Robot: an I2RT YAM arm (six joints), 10 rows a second.
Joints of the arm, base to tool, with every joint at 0 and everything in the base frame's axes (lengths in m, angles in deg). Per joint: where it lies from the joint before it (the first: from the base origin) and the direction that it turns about. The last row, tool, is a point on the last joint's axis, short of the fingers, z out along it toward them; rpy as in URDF.
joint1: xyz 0 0 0.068 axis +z
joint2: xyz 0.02 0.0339 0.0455 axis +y
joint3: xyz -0.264 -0.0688 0 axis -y
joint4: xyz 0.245 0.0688 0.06 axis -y
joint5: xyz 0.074 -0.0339 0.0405 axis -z
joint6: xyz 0.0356 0 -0.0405 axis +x
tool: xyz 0 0 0 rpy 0 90 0
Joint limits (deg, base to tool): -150..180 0..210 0..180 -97..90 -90..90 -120..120
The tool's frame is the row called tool.
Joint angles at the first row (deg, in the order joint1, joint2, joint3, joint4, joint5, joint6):
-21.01, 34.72, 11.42, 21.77, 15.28, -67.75
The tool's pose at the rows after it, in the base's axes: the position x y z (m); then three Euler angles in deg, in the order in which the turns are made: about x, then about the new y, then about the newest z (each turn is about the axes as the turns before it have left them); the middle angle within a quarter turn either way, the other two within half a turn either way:
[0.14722, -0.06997, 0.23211, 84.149, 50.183, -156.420]
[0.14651, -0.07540, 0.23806, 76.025, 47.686, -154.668]
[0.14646, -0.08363, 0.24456, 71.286, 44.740, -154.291]
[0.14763, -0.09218, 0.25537, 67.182, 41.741, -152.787]
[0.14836, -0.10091, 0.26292, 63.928, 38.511, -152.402]
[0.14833, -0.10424, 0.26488, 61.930, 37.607, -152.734]
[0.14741, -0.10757, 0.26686, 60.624, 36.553, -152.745]
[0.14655, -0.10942, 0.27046, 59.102, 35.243, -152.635]
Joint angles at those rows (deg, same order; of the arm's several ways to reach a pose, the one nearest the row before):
-21.53, 36.12, 12.22, 27.84, 18.10, -72.15
-23.45, 38.14, 11.34, 36.62, 17.76, -78.12
-26.18, 40.86, 11.60, 43.05, 17.05, -81.82
-28.65, 43.76, 13.09, 48.24, 16.52, -83.58
-31.02, 46.92, 14.15, 53.78, 16.35, -85.51
-32.08, 48.42, 14.24, 56.95, 15.56, -87.18
-33.22, 49.39, 14.41, 59.05, 15.03, -87.89
-33.84, 50.01, 14.76, 60.99, 15.12, -88.86

